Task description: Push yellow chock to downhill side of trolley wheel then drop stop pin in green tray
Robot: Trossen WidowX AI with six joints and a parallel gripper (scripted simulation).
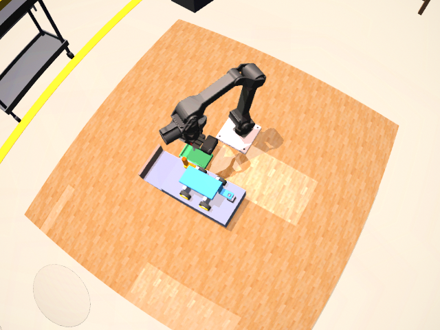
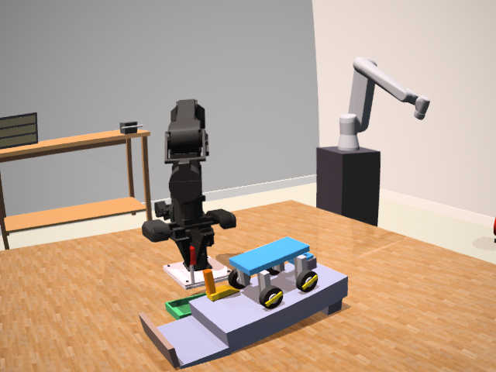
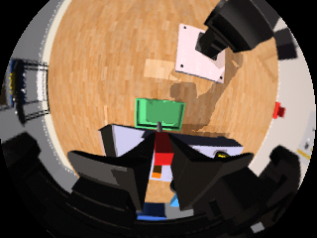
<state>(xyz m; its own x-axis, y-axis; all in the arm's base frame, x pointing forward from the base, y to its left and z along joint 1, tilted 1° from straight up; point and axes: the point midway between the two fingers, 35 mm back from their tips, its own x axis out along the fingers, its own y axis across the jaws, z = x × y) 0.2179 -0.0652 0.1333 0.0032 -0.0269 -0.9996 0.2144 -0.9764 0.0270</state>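
The green tray is 12 cm below my gripper tip. Also, from my gripper tip: red-headed stop pin (right at my gripper tip); blue-topped trolley (14 cm to the left, 10 cm ahead); yellow chock (6 cm ahead, 4 cm to the left, 3 cm below).
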